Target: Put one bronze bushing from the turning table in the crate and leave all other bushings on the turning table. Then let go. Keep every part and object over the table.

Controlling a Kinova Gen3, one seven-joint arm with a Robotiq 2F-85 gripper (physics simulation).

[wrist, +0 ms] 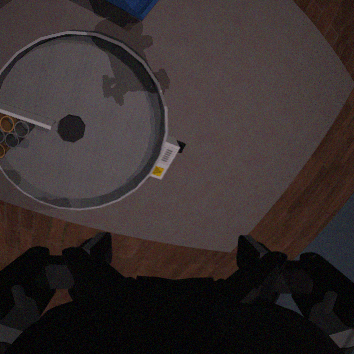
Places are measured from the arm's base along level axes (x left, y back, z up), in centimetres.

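Pixels of known places: gripper, fingertip midpoint: (174, 248).
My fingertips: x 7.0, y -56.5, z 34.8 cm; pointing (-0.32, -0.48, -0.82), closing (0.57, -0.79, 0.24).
Note:
For each thing: its middle in the pictures, then the offset to it from my fingertips. "pt": a spot on its surface instead. Level surfaces: height alone.
- round grey turning table, body centre: (71, 127) dz -38.7, dx -13.2, dy +8.0 cm
- bronze bushing, body centre: (9, 120) dz -36.7, dx -17.3, dy +22.2 cm
- blue crate, surface spot: (135, 6) pt dz -43.4, dx +16.4, dy +10.4 cm
- pale bar, surface spot: (30, 121) pt dz -35.2, dx -14.5, dy +17.0 cm
- dark hub, body centre: (70, 128) dz -38.2, dx -13.2, dy +8.0 cm
- white label box, surface spot: (165, 159) pt dz -38.1, dx -9.5, dy -15.4 cm
- grey table top, its level: dz -43.9 cm
The round grey turning table (100, 165) with a raised rim is at the left of the wrist view, its left edge cut off. Several ring-shaped bushings lie together at the far left on it, beside a pale bar. One bronze bushing (1, 124) shows as an orange ring, and another bronze-coloured ring is partly cut off below it. Dark grey rings (21, 136) lie next to them. A blue crate (135, 6) shows in part at the top edge. My gripper (174, 248) is open and empty, to the lower right of the turning table in view.
The pale bar (30, 121) runs from the left toward the dark hub (71, 128). A white label box (165, 159) with a yellow mark sits outside the rim. The grey table top (240, 120) ends at the right and below, with brown wooden floor beyond. The arm's shadow falls across the rim.

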